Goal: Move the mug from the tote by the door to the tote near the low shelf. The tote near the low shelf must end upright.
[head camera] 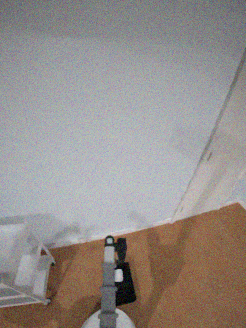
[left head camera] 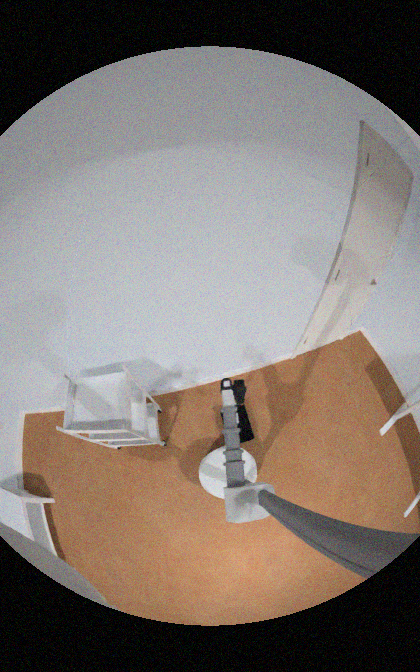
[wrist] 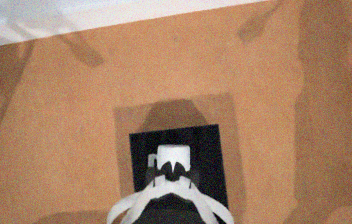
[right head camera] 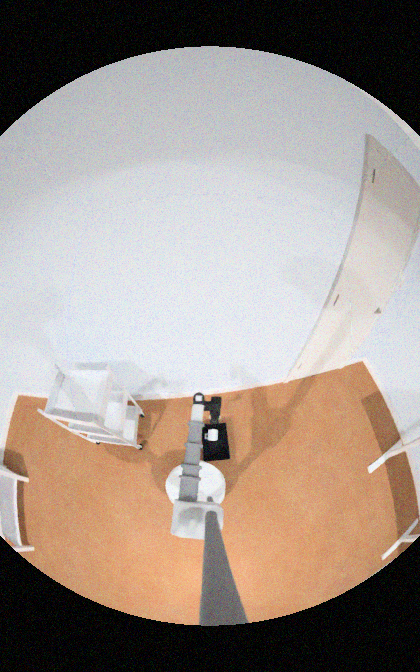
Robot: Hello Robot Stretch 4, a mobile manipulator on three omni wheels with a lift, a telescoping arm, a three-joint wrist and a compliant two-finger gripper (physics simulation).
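Frame: origin at the robot's base, x right, y ahead, z up, level; millimetres.
Seen in the pictures: gripper, between the fingertips: (head camera: 119, 262) (wrist: 172, 174) (right head camera: 213, 422).
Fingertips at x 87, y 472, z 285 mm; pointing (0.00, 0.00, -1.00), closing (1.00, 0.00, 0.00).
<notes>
A point is followed by its place in that frame.
The white mug (head camera: 119, 275) @(x 95, y 433, z 55 mm) (right head camera: 213, 434) @(x 96, y 435, z 54 mm) (wrist: 173, 156) @(x 87, y 464, z 56 mm) lies in the black tote (head camera: 128, 296) @(x 174, y 284, z -24 mm) (right head camera: 216, 453) @(x 132, y 287, z -25 mm) (wrist: 211, 141) @(x 186, y 498, z -25 mm) on the floor. It looks tipped on its side, its handle towards the left in the wrist view. My gripper (wrist: 172, 174) @(x 87, y 472, z 285 mm) is shut, its dark fingertips close together with nothing between them. It hangs above the tote, over the mug's lower edge in the wrist view. In the left head view my arm covers part of the tote (left head camera: 245, 429), and I cannot make out the mug there. The tote near the low shelf does not show in these views.
A white wheeled cart (left head camera: 95, 430) (right head camera: 75, 416) @(x -704, y 242, z 635 mm) stands left of my arm by the wall. A pale door (head camera: 225, 155) @(x 1067, y 1065, z 984 mm) (left head camera: 370, 215) (right head camera: 380, 230) @(x 1052, y 1062, z 1543 mm) is at the right. White furniture parts (left head camera: 397, 419) (right head camera: 385, 459) stand at the right edge, and others (left head camera: 37, 520) (right head camera: 10, 505) at the left.
</notes>
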